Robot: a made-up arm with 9 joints. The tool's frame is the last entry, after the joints. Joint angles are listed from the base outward. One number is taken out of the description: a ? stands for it. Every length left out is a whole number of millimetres.
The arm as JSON. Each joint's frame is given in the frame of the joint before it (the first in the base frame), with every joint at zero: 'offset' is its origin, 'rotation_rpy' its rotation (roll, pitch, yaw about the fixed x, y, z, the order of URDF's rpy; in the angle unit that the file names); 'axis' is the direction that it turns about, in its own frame. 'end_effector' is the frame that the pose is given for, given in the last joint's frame.
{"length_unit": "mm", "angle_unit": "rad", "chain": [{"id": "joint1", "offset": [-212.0, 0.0, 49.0], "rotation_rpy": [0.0, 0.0, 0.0], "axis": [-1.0, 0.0, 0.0]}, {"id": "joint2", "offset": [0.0, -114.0, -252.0], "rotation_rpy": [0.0, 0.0, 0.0], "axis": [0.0, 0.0, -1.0]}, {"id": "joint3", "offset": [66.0, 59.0, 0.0], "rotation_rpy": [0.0, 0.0, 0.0], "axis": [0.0, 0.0, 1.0]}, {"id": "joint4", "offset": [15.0, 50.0, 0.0], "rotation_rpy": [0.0, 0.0, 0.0], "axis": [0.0, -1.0, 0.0]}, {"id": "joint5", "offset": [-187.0, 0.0, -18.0], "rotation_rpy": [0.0, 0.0, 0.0], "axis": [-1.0, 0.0, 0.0]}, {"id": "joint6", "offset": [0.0, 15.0, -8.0], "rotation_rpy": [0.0, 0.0, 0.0], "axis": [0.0, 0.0, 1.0]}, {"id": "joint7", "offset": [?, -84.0, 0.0], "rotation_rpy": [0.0, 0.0, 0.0], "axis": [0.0, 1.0, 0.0]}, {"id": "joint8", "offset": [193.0, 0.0, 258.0], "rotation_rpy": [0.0, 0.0, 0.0], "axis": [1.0, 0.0, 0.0]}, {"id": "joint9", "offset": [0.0, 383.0, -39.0], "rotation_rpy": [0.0, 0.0, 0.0], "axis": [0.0, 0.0, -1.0]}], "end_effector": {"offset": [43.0, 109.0, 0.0], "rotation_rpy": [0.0, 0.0, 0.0]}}
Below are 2 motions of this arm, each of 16 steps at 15 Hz.
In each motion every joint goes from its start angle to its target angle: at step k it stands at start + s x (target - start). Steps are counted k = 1, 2, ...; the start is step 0. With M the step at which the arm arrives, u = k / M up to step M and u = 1 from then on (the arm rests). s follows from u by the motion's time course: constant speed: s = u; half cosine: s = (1 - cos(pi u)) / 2; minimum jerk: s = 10 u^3 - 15 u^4 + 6 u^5.
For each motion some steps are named. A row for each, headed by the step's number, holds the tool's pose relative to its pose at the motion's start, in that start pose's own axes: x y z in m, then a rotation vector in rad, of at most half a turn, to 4 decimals.
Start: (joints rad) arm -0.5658 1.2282 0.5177 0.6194 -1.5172 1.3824 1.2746 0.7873 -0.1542
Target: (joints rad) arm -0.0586 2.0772 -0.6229 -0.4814 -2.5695 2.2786 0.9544 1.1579 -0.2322
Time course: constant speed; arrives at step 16
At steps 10, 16:
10: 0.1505 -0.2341 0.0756 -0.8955 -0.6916 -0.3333
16: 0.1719 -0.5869 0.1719 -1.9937 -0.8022 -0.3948

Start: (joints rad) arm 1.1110 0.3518 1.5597 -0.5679 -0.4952 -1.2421 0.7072 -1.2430 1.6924
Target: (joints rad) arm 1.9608 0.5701 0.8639 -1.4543 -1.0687 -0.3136 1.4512 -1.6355 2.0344
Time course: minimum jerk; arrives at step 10
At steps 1, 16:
1: -0.0005 -0.0062 -0.0032 -0.0125 -0.0057 0.0093
16: 0.1237 -0.4852 0.3955 -0.4599 0.6004 0.9539

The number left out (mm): -335.0
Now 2 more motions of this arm.
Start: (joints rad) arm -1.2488 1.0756 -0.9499 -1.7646 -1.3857 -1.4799 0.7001 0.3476 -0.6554
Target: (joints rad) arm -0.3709 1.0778 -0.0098 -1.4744 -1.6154 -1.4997 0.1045 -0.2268 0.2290
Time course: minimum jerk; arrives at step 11
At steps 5, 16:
5: -0.2179 -0.0687 -0.1908 -0.6312 -0.1739 0.1549
16: -0.3777 -0.3787 -0.2361 -0.9833 -0.9272 0.5064

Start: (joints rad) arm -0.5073 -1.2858 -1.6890 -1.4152 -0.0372 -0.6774 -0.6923 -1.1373 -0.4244
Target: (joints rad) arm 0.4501 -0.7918 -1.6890 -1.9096 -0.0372 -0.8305 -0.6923 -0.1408 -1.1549
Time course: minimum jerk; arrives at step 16
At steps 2, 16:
2: 0.0022 -0.0010 0.0099 0.0137 0.0117 0.0091
16: 0.3451 -0.4688 0.3547 1.0611 0.0364 0.0132

